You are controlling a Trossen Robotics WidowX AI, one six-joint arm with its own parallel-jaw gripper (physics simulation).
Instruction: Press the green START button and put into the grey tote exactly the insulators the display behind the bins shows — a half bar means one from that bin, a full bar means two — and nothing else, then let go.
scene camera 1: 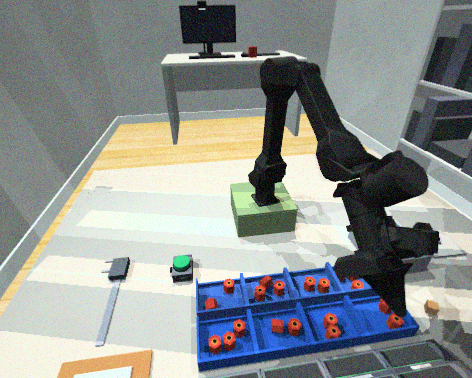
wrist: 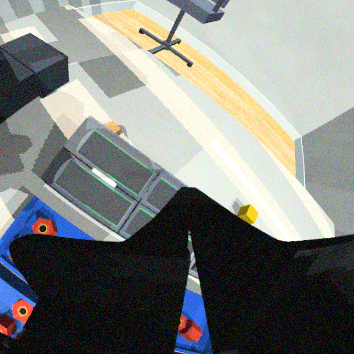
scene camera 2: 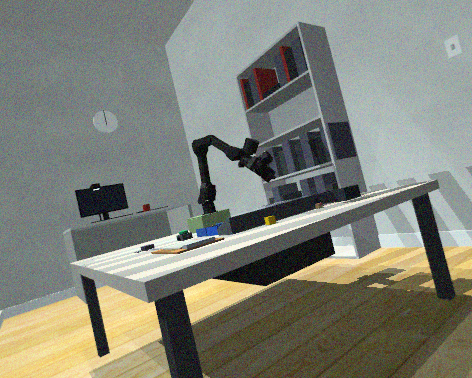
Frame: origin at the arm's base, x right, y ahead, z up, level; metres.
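Where they show: gripper, between the fingertips: [scene camera 1: 402, 316] [wrist: 187, 194] [scene camera 2: 274, 178]; arm's base, origin of its link: [scene camera 1: 264, 198] [scene camera 2: 210, 213].
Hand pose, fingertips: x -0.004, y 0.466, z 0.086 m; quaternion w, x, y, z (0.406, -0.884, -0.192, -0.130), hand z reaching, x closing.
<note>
Each offset is from my fingertips to the centre of the thing. "spot": to the spot under its first point.
My gripper [scene camera 1: 401, 309] [scene camera 2: 271, 178] [wrist: 187, 194] is shut and empty, over the right end of the blue bins [scene camera 1: 300, 348] [wrist: 70, 230]. Red insulators [scene camera 1: 294, 326] [wrist: 44, 228] lie in the bins, some upright and some on their sides. The green START button {dy -0.350, dx +0.283, dz -0.150 m} [scene camera 1: 182, 263] [scene camera 2: 184, 233] is left of the bins. The grey tote {dy -0.194, dx -0.410, dz -0.166 m} [scene camera 1: 450, 255] is behind my gripper in scene camera 1, mostly hidden; its inside cannot be seen. The dark display [scene camera 1: 295, 369] [wrist: 120, 157] has green-edged panels; a white bar shows in the wrist view, and my fingers hide other panels.
A tan cube [scene camera 1: 431, 307] [wrist: 113, 128] lies past the end of the bins. A yellow cube {dy +0.089, dx +0.214, dz -0.156 m} [scene camera 2: 270, 220] [wrist: 248, 214] lies behind the display. A caliper {dy -0.338, dx +0.465, dz -0.161 m} [scene camera 1: 118, 268] and an orange frame {spot: dy -0.165, dx +0.407, dz -0.164 m} [scene camera 1: 135, 360] lie at the left. A dark box {spot: dy +0.149, dx -0.231, dz -0.114 m} [wrist: 45, 65] stands near the display.
</note>
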